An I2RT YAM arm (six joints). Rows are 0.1 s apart.
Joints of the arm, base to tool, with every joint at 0 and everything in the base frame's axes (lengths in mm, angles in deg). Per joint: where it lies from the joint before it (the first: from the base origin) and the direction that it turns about. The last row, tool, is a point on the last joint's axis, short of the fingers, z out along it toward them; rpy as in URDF.
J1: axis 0 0 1 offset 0.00 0.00 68.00
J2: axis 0 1 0 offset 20.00 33.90 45.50
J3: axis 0 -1 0 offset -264.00 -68.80 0.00
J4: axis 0 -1 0 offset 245.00 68.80 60.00
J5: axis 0 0 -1 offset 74.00 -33.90 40.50
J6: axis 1 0 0 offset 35.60 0.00 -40.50
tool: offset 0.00 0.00 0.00 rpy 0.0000 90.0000 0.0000
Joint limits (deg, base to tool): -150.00..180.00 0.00..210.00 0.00..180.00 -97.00..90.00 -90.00..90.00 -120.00..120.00
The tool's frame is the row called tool.
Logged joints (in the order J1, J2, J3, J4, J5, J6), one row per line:
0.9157 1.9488 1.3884 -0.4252 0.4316 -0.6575
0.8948 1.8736 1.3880 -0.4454 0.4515 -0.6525
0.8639 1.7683 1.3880 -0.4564 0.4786 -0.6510
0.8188 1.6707 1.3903 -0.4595 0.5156 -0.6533
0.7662 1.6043 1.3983 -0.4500 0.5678 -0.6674
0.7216 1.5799 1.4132 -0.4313 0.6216 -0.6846
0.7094 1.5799 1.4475 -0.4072 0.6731 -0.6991
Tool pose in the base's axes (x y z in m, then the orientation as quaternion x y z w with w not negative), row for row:
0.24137 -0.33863 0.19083 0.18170 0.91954 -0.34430 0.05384
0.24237 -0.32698 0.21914 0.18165 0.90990 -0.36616 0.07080
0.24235 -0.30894 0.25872 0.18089 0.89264 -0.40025 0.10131
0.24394 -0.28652 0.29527 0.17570 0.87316 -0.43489 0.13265
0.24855 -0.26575 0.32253 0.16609 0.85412 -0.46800 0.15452
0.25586 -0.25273 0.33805 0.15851 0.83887 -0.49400 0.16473
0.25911 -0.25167 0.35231 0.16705 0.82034 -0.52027 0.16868
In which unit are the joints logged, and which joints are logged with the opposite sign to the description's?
The joints are logged in radians. Opposite sign: J1.
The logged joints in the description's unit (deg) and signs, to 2 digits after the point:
-52.47 111.66 79.55 -24.36 24.73 -37.67
-51.27 107.35 79.53 -25.52 25.87 -37.39
-49.50 101.32 79.53 -26.15 27.42 -37.30
-46.91 95.72 79.66 -26.33 29.54 -37.43
-43.90 91.92 80.12 -25.78 32.53 -38.24
-41.34 90.52 80.97 -24.71 35.62 -39.22
-40.65 90.52 82.94 -23.33 38.57 -40.06

